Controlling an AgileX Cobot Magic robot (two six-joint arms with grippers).
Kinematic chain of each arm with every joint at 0, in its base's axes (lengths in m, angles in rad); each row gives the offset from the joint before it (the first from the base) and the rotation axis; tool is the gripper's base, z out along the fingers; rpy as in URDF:
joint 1: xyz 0 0 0.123 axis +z
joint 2: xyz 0 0 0 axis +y
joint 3: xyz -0.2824 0 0.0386 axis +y
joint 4: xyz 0.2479 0 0.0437 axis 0.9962 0 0.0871
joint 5: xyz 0 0 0 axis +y
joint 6: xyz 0.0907 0 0.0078 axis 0.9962 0 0.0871
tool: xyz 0 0 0 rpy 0 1.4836 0
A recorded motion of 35 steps. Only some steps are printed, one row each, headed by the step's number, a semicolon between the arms.
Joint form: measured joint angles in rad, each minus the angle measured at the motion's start. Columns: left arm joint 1, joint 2, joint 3, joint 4, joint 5, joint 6; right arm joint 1, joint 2, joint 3, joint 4, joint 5, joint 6.
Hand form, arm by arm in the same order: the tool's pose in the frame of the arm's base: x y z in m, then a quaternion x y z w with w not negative. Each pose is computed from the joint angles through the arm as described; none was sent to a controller.
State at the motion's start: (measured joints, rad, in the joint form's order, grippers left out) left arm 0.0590 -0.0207 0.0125 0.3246 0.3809 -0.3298; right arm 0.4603 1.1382 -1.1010 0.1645 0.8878 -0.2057
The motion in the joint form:
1: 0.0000 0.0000 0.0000 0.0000 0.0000 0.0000; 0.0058 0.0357 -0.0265 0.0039 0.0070 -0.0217
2: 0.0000 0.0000 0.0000 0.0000 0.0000 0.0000; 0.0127 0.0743 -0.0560 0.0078 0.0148 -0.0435
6: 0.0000 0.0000 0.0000 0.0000 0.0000 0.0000; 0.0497 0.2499 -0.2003 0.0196 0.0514 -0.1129
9: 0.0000 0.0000 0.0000 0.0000 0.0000 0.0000; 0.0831 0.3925 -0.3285 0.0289 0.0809 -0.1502
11: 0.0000 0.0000 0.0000 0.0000 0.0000 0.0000; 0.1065 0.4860 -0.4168 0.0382 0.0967 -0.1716
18: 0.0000 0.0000 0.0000 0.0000 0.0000 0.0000; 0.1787 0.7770 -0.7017 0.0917 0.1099 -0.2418
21: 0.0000 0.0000 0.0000 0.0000 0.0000 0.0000; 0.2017 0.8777 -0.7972 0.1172 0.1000 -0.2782
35: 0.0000 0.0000 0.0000 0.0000 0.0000 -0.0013; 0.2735 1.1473 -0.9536 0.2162 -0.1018 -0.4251
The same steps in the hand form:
1: 0.0508 0.0139 0.1775 -0.07011 0.79135 0.05689 0.60465; 0.2053 0.1166 0.3628 -0.29242 0.88653 0.12094 0.33753
2: 0.0508 0.0139 0.1775 -0.07011 0.79135 0.05689 0.60465; 0.2130 0.1228 0.3622 -0.30547 0.88506 0.11935 0.33031
6: 0.0508 0.0139 0.1775 -0.07011 0.79135 0.05689 0.60465; 0.2475 0.1538 0.3575 -0.35488 0.87788 0.11655 0.29968
9: 0.0508 0.0139 0.1775 -0.07011 0.79135 0.05689 0.60465; 0.2739 0.1823 0.3507 -0.38769 0.87064 0.11860 0.27859
11: 0.0508 0.0139 0.1775 -0.07011 0.79135 0.05689 0.60465; 0.2901 0.2027 0.3448 -0.40745 0.86440 0.12247 0.26794
18: 0.0508 0.0139 0.1775 -0.07011 0.79135 0.05689 0.60465; 0.3338 0.2722 0.3161 -0.46134 0.83684 0.14716 0.25537
21: 0.0508 0.0139 0.1775 -0.07011 0.79135 0.05689 0.60465; 0.3463 0.2967 0.3010 -0.48077 0.82342 0.15731 0.25707
35: 0.0508 0.0139 0.1775 -0.07063 0.79131 0.05650 0.60469; 0.3705 0.3664 0.2283 -0.52190 0.77671 0.18488 0.30028

